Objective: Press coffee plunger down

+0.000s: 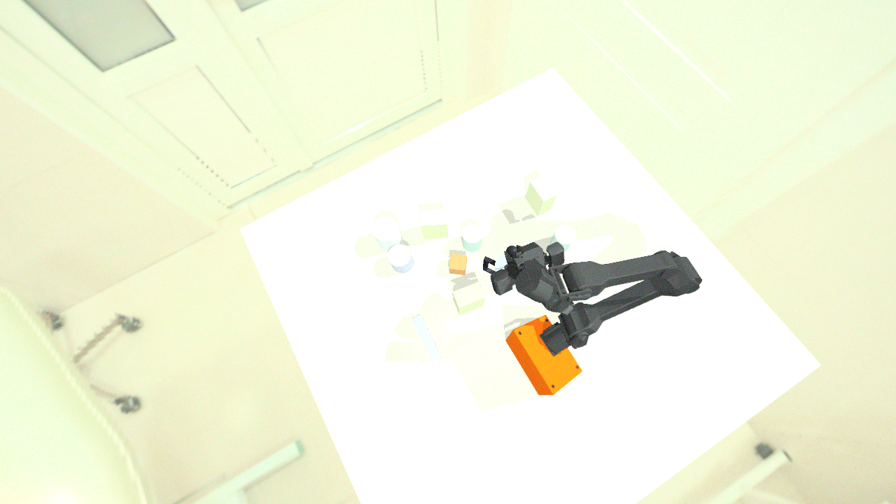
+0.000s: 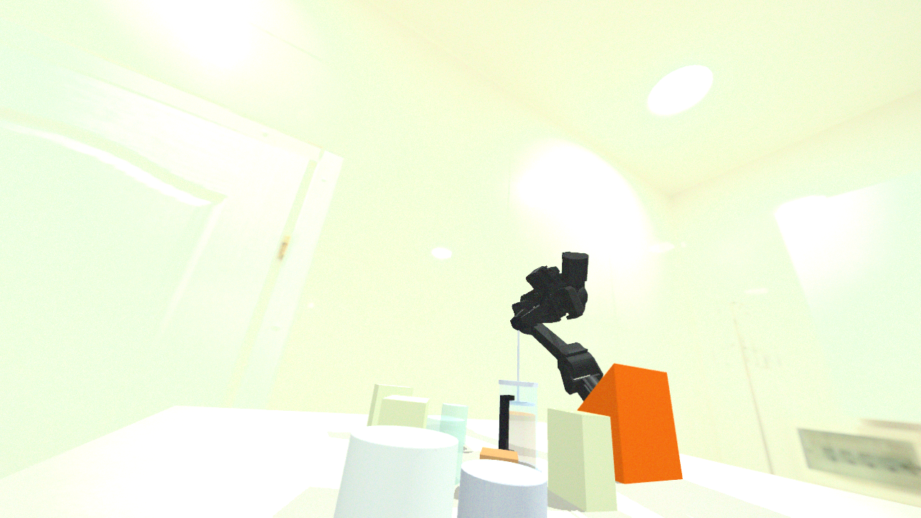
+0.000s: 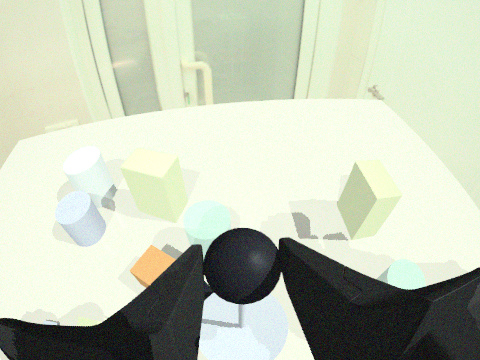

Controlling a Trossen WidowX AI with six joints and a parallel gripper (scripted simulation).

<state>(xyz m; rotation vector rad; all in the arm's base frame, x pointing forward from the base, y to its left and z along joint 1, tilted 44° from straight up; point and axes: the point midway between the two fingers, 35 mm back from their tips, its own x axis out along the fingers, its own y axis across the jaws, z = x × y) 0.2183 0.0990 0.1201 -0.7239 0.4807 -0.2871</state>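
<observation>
The coffee press lies 10 mm to the left of my gripper tip and 130 mm below it. Also, from my gripper tip: orange cube 100 mm ahead, 100 mm to the left, 240 mm below.
</observation>
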